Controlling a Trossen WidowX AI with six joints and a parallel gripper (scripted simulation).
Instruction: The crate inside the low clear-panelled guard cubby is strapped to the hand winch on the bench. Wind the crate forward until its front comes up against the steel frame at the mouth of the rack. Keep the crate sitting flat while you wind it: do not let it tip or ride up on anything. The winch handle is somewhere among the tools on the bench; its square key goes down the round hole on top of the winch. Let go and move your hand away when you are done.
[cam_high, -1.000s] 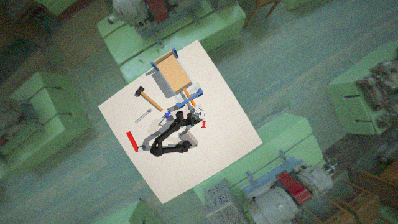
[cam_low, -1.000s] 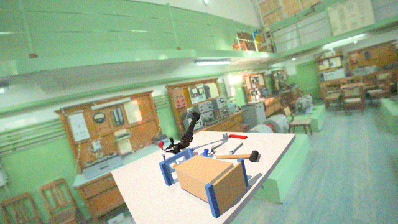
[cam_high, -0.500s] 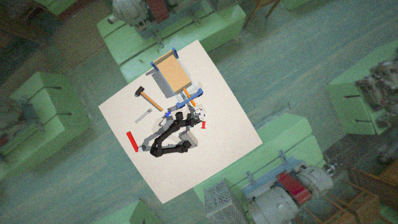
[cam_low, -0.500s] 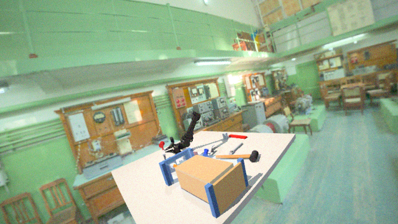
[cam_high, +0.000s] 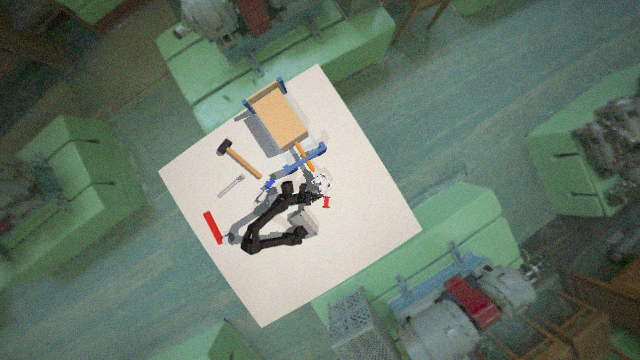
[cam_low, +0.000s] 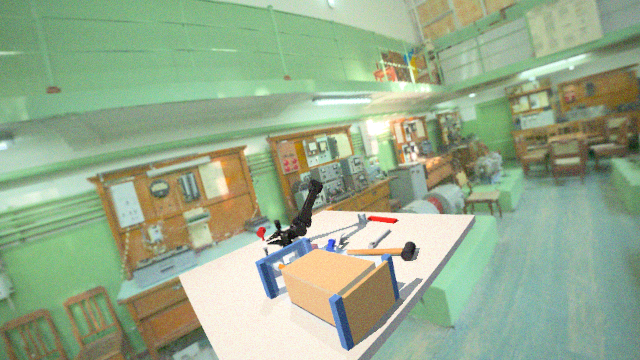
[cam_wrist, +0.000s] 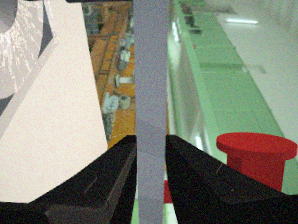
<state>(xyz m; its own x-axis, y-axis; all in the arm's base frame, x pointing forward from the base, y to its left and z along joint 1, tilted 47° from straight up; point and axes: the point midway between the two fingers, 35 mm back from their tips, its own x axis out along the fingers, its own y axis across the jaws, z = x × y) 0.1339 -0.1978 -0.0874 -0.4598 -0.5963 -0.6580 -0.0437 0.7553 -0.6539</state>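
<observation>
The red knob lies 30 mm behind my gripper tip, 10 mm to the left of it and 40 mm above it. From my gripper tip the other things lie so: blue steel frame (220 mm ahead, 40 mm to the right, 40 mm below); blue knob (230 mm ahead, 230 mm to the left, 100 mm below); winch (40 mm ahead, 40 mm to the right, 120 mm below).
</observation>
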